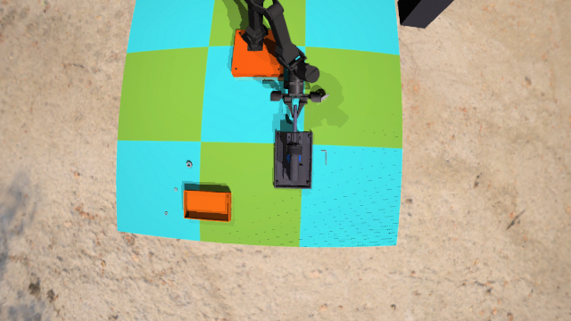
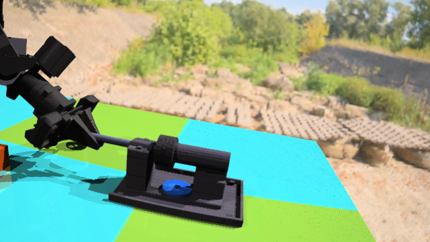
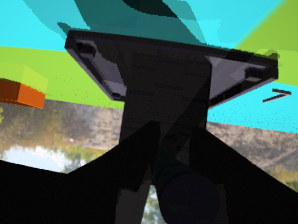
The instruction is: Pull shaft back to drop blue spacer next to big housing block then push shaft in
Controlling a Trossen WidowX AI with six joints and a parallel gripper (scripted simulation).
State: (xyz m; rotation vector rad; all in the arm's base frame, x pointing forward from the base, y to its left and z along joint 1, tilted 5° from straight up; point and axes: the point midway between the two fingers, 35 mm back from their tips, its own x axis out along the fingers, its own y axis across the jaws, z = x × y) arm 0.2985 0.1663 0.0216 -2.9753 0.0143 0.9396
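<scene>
The shaft is 6 cm ahead of my gripper tip and 2 cm above it. From my gripper tip the other things lie so: blue spacer: 15 cm ahead, 5 cm below; then black spacer: 13 cm ahead, 2 cm above; then nut: 19 cm ahead, 44 cm to the right, 6 cm below.
</scene>
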